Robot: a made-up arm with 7 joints. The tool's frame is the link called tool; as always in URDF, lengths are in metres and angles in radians. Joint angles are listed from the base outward. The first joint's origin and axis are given. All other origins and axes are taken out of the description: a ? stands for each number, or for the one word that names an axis. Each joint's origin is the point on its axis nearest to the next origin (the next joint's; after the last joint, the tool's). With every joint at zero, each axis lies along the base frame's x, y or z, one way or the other. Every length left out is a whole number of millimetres.
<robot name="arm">
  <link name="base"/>
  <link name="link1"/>
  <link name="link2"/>
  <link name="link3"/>
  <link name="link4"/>
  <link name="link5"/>
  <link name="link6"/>
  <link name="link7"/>
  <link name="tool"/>
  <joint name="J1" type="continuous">
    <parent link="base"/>
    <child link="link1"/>
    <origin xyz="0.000 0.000 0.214" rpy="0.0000 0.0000 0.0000"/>
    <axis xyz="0 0 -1"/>
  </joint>
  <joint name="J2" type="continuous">
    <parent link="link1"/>
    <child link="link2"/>
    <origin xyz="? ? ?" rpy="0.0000 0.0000 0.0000"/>
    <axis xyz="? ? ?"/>
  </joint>
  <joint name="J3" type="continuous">
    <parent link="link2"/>
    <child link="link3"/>
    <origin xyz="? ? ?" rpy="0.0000 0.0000 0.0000"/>
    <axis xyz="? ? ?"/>
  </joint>
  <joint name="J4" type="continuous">
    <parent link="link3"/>
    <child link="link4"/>
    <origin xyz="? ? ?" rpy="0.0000 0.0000 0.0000"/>
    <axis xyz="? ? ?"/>
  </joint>
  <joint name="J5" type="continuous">
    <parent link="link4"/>
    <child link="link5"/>
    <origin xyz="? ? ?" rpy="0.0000 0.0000 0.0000"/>
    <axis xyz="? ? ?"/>
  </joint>
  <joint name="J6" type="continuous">
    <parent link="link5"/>
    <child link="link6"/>
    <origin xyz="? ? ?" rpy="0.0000 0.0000 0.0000"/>
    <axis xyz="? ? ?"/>
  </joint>
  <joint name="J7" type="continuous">
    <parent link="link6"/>
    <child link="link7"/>
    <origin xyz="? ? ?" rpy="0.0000 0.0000 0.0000"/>
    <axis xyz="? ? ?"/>
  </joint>
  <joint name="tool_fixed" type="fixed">
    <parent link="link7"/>
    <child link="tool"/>
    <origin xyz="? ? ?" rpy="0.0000 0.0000 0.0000"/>
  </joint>
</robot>
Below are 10 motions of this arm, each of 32 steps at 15 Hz.
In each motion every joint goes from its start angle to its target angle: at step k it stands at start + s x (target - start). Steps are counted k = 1, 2, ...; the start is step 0. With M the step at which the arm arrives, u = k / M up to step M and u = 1 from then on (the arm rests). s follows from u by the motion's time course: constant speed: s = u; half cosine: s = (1 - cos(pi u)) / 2; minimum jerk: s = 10 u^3 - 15 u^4 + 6 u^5.
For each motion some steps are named. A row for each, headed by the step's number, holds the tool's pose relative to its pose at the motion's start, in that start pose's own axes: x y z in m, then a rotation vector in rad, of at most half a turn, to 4 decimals.
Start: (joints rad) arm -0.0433 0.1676 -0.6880 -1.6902 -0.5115 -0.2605 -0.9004
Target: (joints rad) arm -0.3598 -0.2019 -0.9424 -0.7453 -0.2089 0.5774 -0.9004
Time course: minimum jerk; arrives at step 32
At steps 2, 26, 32:
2: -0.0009 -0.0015 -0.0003 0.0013 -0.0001 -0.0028
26: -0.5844 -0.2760 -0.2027 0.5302 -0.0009 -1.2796
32: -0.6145 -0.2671 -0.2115 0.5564 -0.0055 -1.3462

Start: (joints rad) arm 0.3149 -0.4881 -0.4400 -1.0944 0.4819 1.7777 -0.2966
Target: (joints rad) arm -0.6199 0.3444 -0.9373 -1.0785 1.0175 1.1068 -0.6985
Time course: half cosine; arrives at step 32
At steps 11, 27, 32:
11: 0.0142 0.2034 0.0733 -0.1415 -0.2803 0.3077
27: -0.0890 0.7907 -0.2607 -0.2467 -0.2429 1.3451
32: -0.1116 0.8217 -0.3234 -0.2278 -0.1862 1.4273

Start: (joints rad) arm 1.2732 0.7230 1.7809 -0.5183 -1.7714 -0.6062 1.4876
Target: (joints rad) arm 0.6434 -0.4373 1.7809 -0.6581 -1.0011 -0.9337 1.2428
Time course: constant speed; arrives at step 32
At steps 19, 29, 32:
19: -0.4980 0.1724 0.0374 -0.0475 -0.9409 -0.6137
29: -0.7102 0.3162 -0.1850 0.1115 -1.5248 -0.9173
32: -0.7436 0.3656 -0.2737 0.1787 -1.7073 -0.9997

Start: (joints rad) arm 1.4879 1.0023 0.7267 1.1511 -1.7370 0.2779 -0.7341
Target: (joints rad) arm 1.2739 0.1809 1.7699 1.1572 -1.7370 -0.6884 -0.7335
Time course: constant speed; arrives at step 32
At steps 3, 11, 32:
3: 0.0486 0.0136 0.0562 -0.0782 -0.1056 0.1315
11: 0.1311 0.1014 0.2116 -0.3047 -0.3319 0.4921
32: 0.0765 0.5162 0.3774 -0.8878 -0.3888 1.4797

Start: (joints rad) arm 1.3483 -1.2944 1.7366 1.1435 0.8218 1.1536 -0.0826
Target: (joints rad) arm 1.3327 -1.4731 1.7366 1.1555 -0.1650 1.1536 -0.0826
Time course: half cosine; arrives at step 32
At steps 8, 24, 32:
8: -0.0225 0.0001 -0.0323 -0.0057 0.1495 0.0113
24: -0.1791 -0.0190 -0.1067 -0.0810 0.8679 0.0502
32: -0.2150 -0.0270 -0.1027 -0.1063 1.0156 0.0532

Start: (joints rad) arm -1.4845 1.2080 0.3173 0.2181 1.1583 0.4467 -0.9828
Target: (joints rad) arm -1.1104 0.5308 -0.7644 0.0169 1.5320 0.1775 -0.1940
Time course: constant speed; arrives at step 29
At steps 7, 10, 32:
7: -0.0080 -0.0144 0.0236 -0.3015 0.1248 0.1164
10: -0.0135 -0.0212 0.0377 -0.4333 0.1684 0.1646
32: -0.0860 -0.0626 0.1966 -1.2969 0.3231 0.3917

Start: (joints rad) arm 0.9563 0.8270 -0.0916 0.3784 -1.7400 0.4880 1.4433
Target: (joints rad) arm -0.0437 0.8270 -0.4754 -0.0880 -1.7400 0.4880 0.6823
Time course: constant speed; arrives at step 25
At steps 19, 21, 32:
19: 0.2069 0.0381 -0.0448 0.0333 1.0039 0.4416
21: 0.2206 0.0466 -0.0549 0.0227 1.1157 0.4624
32: 0.2435 0.0644 -0.0756 -0.0097 1.3391 0.4900

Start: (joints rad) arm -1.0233 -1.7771 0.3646 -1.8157 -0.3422 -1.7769 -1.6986
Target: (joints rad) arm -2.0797 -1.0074 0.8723 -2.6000 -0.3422 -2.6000 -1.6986
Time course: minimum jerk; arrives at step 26
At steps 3, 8, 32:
3: 0.0069 0.0030 -0.0043 0.0012 0.0231 0.0108
8: 0.0665 0.0398 -0.0811 0.0397 0.3131 0.1266
32: -0.3592 0.2378 -0.3929 0.7649 1.5414 0.0756

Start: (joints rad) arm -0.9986 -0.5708 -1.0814 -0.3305 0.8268 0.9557 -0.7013
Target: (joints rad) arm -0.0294 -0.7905 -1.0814 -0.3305 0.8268 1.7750 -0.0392
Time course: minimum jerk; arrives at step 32
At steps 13, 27, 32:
13: -0.1041 -0.0976 -0.0616 0.0723 0.2449 -0.3047
27: -0.2870 -0.1312 -0.2539 0.3506 0.9686 -0.4841
32: -0.2941 -0.1279 -0.2641 0.3684 1.0043 -0.4760

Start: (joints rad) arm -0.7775 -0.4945 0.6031 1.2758 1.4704 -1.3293 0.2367
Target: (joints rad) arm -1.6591 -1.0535 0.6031 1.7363 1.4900 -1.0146 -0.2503
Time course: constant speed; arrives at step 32
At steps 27, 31, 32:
27: -0.3092 -0.0588 0.0045 0.1189 0.1560 -0.5112
31: -0.3622 -0.0474 0.0228 0.1155 0.1689 -0.5937
32: -0.3755 -0.0436 0.0281 0.1138 0.1719 -0.6146

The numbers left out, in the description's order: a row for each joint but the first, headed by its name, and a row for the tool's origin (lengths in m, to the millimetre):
J2: xyz 0.001 -0.150 0.000, axis 1 0 0
J3: xyz 0.000 0.321 -0.113, axis 0 -1 0
J4: xyz -0.077 0.000 0.137, axis 0 0 -1
J5: xyz 0.366 -0.009 0.000, axis 0 -1 0
J6: xyz -0.118 0.000 -0.053, axis 0 1 0
J7: xyz 0.240 0.000 -0.111, axis -1 0 0
tool: xyz 0.000 -0.288 0.070

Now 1 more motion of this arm.
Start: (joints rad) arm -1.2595 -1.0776 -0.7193 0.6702 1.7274 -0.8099 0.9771
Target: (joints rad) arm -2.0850 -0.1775 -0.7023 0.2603 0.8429 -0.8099 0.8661
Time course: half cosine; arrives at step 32
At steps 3, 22, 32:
3: 0.0060 0.0056 -0.0019 0.0047 0.0338 -0.0083
22: 0.2012 0.1178 -0.1604 0.7609 0.9691 -0.3421
32: 0.2536 0.1381 -0.2093 1.1611 1.0772 -0.4197

